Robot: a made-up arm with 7 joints.
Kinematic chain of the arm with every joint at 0, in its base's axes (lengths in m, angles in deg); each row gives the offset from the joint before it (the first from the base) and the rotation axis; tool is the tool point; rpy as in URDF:
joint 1: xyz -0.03 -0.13 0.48 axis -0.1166 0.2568 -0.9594
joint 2: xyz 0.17 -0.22 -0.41 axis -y
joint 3: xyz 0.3 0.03 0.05 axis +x
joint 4: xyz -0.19 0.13 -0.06 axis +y
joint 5: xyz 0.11 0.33 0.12 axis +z
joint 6: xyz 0.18 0 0.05 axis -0.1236 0.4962 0.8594
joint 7: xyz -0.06 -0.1 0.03 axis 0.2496 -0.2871 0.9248
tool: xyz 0.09 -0.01 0.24 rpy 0 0 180
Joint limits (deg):
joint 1: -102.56..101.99
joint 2: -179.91..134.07
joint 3: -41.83..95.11
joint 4: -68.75..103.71
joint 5: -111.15..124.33
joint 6: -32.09..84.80
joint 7: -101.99..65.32
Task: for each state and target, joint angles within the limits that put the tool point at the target. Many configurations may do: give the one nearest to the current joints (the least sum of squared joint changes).
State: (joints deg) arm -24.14 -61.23 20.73 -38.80 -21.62 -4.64 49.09
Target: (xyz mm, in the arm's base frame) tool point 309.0 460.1 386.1
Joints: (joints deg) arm -51.61 -66.88 0.37 -33.12 -15.80 -6.15 48.15
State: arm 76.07 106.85 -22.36 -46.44 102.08 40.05 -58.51
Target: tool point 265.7 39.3 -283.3
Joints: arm 92.09 108.86 -11.59 -60.47 87.58 -2.18 -53.88
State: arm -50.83 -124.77 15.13 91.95 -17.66 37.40 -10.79
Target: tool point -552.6 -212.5 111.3
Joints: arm -43.05 -139.95 -0.56 96.77 1.01 50.51 -12.49
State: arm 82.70 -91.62 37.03 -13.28 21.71 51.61 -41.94
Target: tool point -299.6 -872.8 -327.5
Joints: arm 92.93 -85.91 19.64 -25.44 3.09 33.85 -40.81
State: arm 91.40 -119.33 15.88 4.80 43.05 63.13 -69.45
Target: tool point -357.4 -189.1 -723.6
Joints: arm 101.99 -122.34 17.47 -0.57 15.43 42.05 -70.88
